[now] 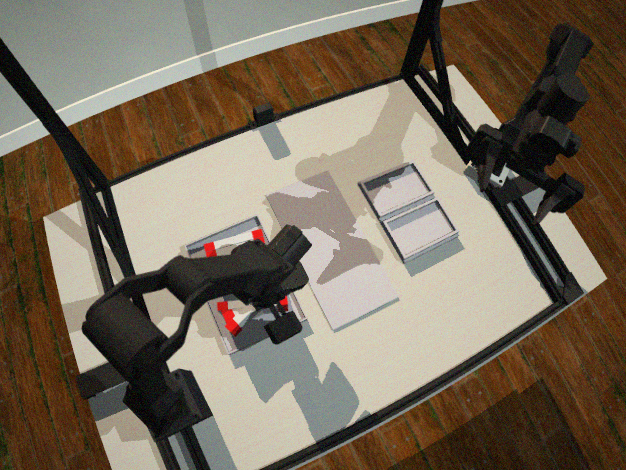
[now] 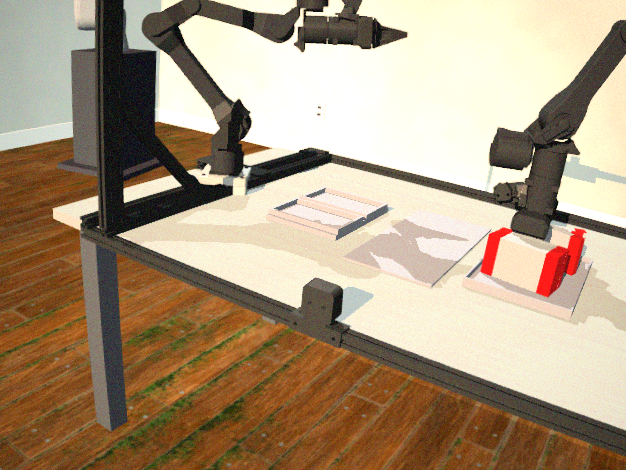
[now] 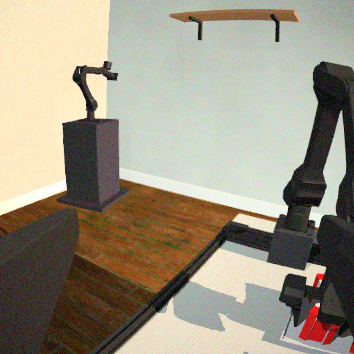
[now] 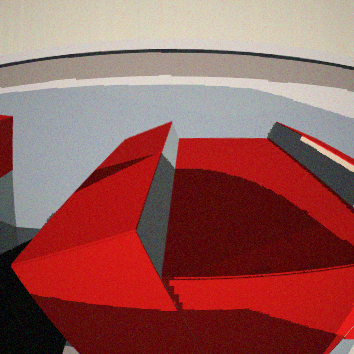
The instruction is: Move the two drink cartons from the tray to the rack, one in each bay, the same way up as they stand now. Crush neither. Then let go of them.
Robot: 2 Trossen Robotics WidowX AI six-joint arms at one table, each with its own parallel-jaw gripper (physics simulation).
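Places are measured from the left arm's base along level axes (x up, y ahead, z left), in millimetres.
Where they show: left gripper, between the fingertips: (image 1: 509,207) (image 2: 404,33) (image 3: 203,225); right gripper, between the fingertips: (image 3: 316,329); left arm's base, origin of its link: (image 2: 225,171); right arm's base, origin of its link: (image 1: 166,405) (image 3: 295,224).
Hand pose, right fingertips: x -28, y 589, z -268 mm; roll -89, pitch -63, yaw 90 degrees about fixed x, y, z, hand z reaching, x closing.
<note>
Each offset is from my right fingertips to the centre of the thing. "spot": to the spot under its first point. Level surfaces: height alone.
Two white drink cartons with red bands stand in the grey tray @(dz -69, dx +1, dy -8 mm) (image 1: 228,347) (image 2: 498,287) (image 4: 175,64) at the left. The back carton (image 1: 209,248) (image 4: 5,144) is mostly hidden under my right arm. The front carton @(dz -14, dx +32, dy +27 mm) (image 1: 229,319) (image 2: 521,263) (image 3: 317,328) (image 4: 228,218) has a creased, caved-in red top. My right gripper (image 1: 266,314) (image 3: 316,329) is open, with its fingers on either side of the front carton and low over it. The rack @(dz +144, dx +3, dy -359 mm) (image 1: 383,219) (image 2: 332,205) with two bays is empty. My left gripper (image 1: 512,198) (image 2: 389,34) is open and empty, high above the table's right edge.
A flat pale mat @(dx -3 mm) (image 1: 358,289) (image 2: 446,228) lies between the tray and the rack. Black frame posts stand at the table's corners @(spot: dz -27, dx +145, dy -733 mm) (image 1: 425,42) (image 2: 108,117). A small black block @(spot: dz -270, dx +41, dy -368 mm) (image 1: 264,113) (image 2: 320,303) is mounted on the table's edge rail.
</note>
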